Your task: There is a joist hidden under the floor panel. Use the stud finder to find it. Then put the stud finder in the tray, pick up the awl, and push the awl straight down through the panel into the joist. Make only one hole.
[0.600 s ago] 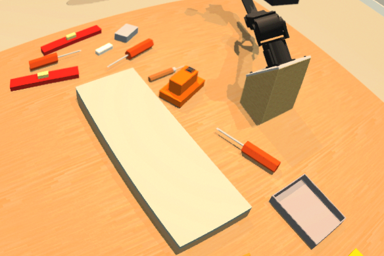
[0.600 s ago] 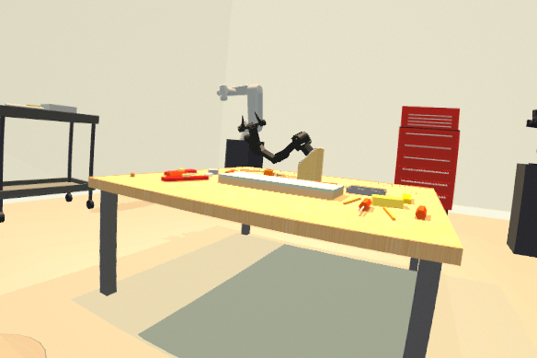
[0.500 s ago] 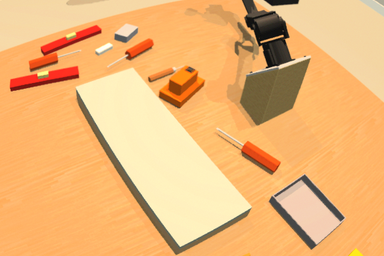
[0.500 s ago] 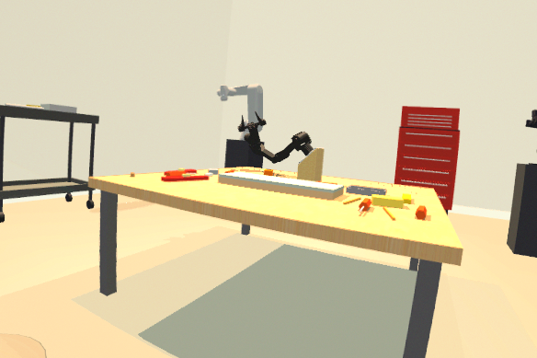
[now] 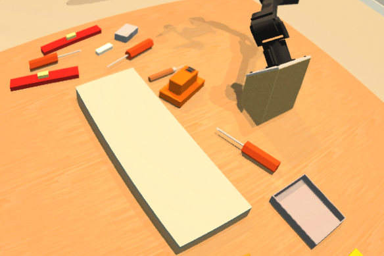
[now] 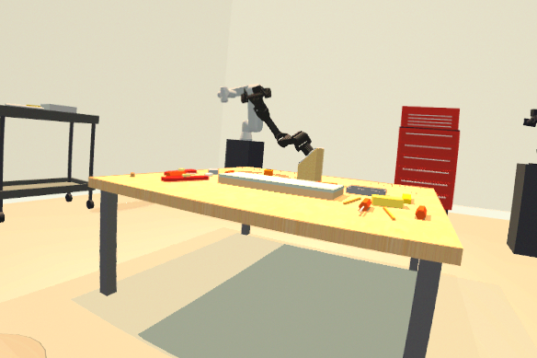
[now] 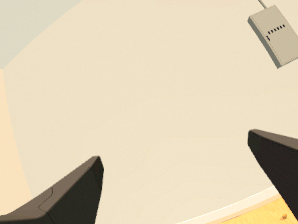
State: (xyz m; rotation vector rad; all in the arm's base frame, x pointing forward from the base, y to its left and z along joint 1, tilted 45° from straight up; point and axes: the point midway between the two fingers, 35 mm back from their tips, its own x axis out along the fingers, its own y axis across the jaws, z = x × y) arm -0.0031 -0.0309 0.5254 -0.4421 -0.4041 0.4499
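Right now my gripper tip is 130 mm short of the orange stud finder, 240 mm to the right of it and 470 mm above it. From my gripper tip the other things lie so: indicator window 120 mm ahead, 230 mm to the left, 450 mm below; awl 140 mm ahead, 160 mm to the left, 500 mm below; grey block 190 mm ahead, 80 mm to the right, 500 mm below.
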